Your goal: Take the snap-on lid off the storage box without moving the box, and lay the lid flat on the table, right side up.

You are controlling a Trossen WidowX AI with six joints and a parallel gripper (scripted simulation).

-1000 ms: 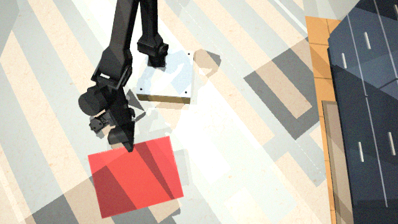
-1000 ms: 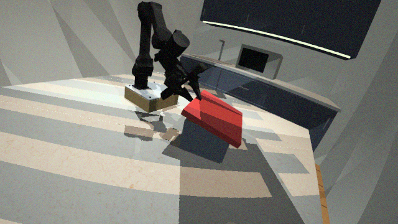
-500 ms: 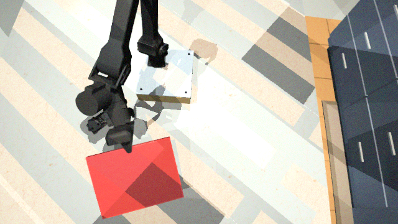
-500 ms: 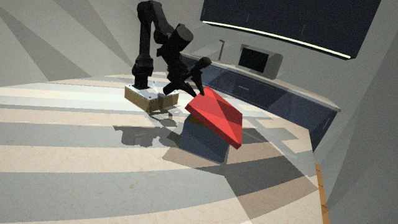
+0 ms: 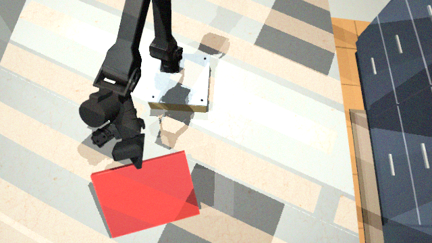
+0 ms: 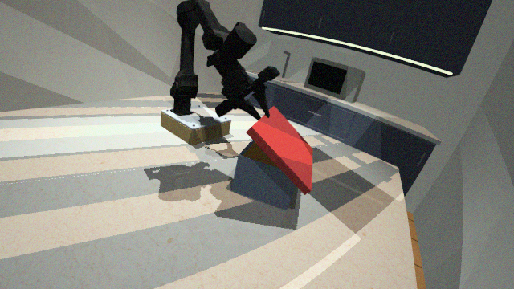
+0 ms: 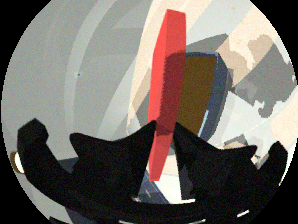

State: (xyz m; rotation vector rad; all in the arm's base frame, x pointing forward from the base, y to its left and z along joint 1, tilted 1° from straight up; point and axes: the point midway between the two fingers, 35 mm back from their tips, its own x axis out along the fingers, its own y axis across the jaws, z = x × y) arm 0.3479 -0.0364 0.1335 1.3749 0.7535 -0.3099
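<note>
Now: gripper tip 70 mm short of the red lid, 20 mm to the right of it and 40 mm above it. Also, from my gripper tip: storage box: 50 mm ahead, 10 mm to the left, 120 mm below.
</note>
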